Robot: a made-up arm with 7 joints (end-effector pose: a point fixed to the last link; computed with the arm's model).
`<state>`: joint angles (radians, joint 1 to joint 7).
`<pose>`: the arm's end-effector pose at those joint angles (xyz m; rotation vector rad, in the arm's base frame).
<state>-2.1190 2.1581 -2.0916 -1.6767 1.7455 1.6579 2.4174</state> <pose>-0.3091 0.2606 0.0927 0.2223 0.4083 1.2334</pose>
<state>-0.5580 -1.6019 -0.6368 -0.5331 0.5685 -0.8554 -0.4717</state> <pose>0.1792 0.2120 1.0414 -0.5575 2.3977 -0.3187</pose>
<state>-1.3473 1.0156 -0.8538 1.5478 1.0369 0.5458 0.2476</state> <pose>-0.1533 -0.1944 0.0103 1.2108 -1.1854 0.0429</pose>
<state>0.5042 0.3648 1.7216 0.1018 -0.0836 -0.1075 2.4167</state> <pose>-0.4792 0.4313 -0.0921 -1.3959 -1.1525 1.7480</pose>
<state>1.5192 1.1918 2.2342 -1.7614 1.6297 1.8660 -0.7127</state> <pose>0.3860 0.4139 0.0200 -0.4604 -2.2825 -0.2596</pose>
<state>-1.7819 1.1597 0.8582 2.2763 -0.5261 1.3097 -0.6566</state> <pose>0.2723 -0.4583 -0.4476 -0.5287 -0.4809 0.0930</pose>
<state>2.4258 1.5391 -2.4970 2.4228 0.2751 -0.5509 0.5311</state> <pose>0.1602 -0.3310 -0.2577 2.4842 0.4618 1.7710</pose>
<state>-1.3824 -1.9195 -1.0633 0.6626 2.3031 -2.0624 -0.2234</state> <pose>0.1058 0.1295 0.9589 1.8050 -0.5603 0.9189</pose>
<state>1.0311 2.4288 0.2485 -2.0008 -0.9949 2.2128 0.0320</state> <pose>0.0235 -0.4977 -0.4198 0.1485 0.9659 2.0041</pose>
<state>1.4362 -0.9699 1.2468 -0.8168 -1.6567 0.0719 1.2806</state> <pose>0.1102 0.5937 1.3557 1.0703 -0.7126 -0.2963</pose>
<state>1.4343 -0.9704 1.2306 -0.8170 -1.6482 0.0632 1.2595</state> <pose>0.1084 0.5934 1.3550 1.0593 -0.7094 -0.2895</pose>
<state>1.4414 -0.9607 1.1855 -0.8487 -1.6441 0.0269 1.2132</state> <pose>0.1053 0.5983 1.3483 1.0166 -0.7593 -0.2784</pose>
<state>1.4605 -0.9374 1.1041 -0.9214 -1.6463 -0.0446 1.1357</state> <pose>0.1025 0.6109 1.3323 0.9207 -0.8720 -0.2679</pose>
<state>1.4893 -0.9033 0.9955 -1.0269 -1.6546 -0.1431 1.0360</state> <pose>0.1034 0.6300 1.3064 0.7634 -1.0216 -0.2713</pose>
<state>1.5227 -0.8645 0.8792 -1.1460 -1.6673 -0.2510 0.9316</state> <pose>0.1108 0.6507 1.2743 0.5634 -1.1682 -0.3001</pose>
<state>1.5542 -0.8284 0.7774 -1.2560 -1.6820 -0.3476 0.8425</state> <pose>0.1228 0.6677 1.2433 0.3657 -1.2838 -0.3504</pose>
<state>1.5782 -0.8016 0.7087 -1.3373 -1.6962 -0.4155 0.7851</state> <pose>0.1344 0.6787 1.2202 0.2174 -1.3608 -0.3993</pose>
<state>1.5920 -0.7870 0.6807 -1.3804 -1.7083 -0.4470 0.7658</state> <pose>0.1421 0.6848 1.2079 0.1415 -1.4052 -0.4236</pose>
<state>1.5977 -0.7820 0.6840 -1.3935 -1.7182 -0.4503 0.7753</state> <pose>0.1457 0.6881 1.2039 0.1242 -1.4289 -0.4220</pose>
